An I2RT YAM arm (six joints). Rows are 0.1 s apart.
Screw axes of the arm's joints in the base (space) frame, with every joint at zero. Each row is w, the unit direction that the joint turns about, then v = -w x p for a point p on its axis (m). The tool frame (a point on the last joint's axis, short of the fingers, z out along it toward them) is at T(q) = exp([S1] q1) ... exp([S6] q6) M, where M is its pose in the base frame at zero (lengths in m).
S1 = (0, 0, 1, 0, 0, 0)
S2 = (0, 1, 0, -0.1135, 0, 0.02)
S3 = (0, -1, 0, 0.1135, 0, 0.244)
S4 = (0, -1, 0, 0.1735, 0, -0.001)
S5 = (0, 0, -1, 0, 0.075, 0)
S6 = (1, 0, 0, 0, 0.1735, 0)
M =
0 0 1 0.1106
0 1 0 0
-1 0 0 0.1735
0 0 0 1
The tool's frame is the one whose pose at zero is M.
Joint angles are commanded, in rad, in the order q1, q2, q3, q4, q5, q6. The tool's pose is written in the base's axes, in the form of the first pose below.
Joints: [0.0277 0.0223 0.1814 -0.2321 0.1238 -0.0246]
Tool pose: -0.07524, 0.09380, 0.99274, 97.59; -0.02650, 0.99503, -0.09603, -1.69; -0.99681, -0.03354, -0.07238, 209.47; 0, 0, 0, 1
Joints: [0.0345 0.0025 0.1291 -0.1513 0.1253 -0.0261]
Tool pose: -0.02704, 0.08996, 0.99558, 100.85; -0.02684, 0.99552, -0.09069, -0.97; -0.99927, -0.02917, -0.02450, 201.91; 0, 0, 0, 1
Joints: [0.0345 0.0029 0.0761 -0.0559 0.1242 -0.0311]
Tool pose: 0.01450, 0.09006, 0.99583, 105.36; -0.03037, 0.99552, -0.08958, -0.78; -0.99943, -0.02895, 0.01717, 193.91; 0, 0, 0, 1
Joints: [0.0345 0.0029 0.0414 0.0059 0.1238 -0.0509]
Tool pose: 0.03977, 0.09120, 0.99504, 107.82; -0.04915, 0.99480, -0.08922, -0.68; -0.99800, -0.04535, 0.04405, 188.50; 0, 0, 0, 1
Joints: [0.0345 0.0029 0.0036 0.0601 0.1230 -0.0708]
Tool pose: 0.05434, 0.09223, 0.99425, 110.17; -0.06837, 0.99373, -0.08845, -0.57; -0.99618, -0.06317, 0.06030, 181.08; 0, 0, 0, 1
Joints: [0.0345 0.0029 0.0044 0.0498 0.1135 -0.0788]
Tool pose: 0.04489, 0.08256, 0.99557, 110.21; -0.07671, 0.99392, -0.07896, -0.23; -0.99604, -0.07283, 0.05095, 180.24; 0, 0, 0, 1
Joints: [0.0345 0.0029 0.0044 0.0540 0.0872 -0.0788]
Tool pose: 0.05113, 0.05674, 0.99708, 110.25; -0.07670, 0.99566, -0.05273, 0.70; -0.99574, -0.07378, 0.05526, 180.71; 0, 0, 0, 1
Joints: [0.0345 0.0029 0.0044 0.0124 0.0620 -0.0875]
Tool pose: 0.01144, 0.02860, 0.99953, 110.44; -0.08688, 0.99584, -0.02750, 1.60; -0.99615, -0.08652, 0.01387, 176.16; 0, 0, 0, 1
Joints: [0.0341 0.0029 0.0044 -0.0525 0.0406 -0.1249]
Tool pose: -0.05135, 0.00005, 0.99868, 110.32; -0.12630, 0.99197, -0.00654, 2.32; -0.99066, -0.12647, -0.05094, 169.05; 0, 0, 0, 1
